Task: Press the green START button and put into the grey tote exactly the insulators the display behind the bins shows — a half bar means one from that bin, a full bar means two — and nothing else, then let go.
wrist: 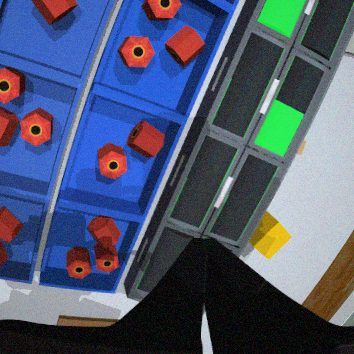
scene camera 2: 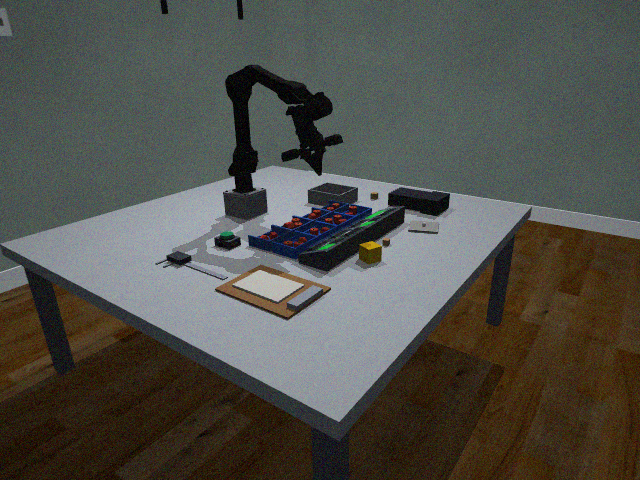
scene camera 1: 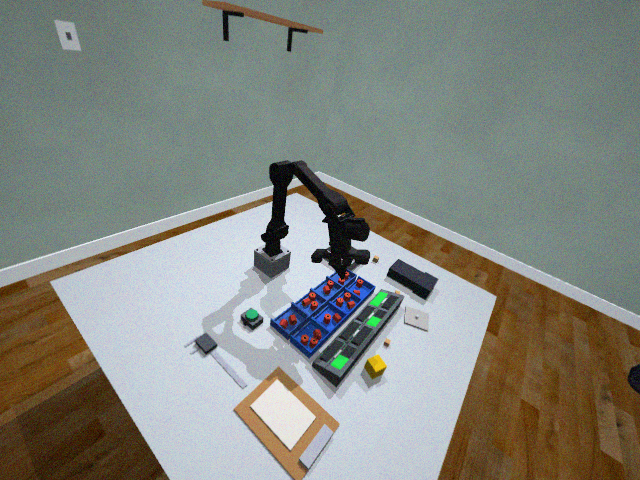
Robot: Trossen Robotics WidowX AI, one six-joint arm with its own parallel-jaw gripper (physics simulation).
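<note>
My gripper (scene camera 1: 342,273) (scene camera 2: 319,173) (wrist: 201,248) is shut and empty, raised above the bins and display. Red insulators (scene camera 1: 305,339) (scene camera 2: 314,230) (wrist: 112,161) lie in the blue bins (scene camera 1: 300,348) (scene camera 2: 273,246) (wrist: 140,105), in two rows. The grey tote (scene camera 2: 331,197) stands beyond the bins; the arm mostly hides it in scene view 1, and its floor is not visible. The display (scene camera 1: 325,373) (scene camera 2: 356,237) (wrist: 210,132) shows a seemingly full green bar in the bin-side row's far cell. Two half bars light the outer row, one at the near end. The green START button (scene camera 1: 251,314) (scene camera 2: 226,235) stands left of the bins.
A black box (scene camera 1: 412,279) (scene camera 2: 418,200) stands beyond the display. A yellow cube (scene camera 1: 375,366) (scene camera 2: 370,252) (wrist: 270,236) and a white plate (scene camera 1: 416,318) (scene camera 2: 423,226) lie on its outer side. A clipboard (scene camera 1: 258,422) (scene camera 2: 227,290) and a caliper-like tool (scene camera 1: 205,343) (scene camera 2: 178,257) lie nearer.
</note>
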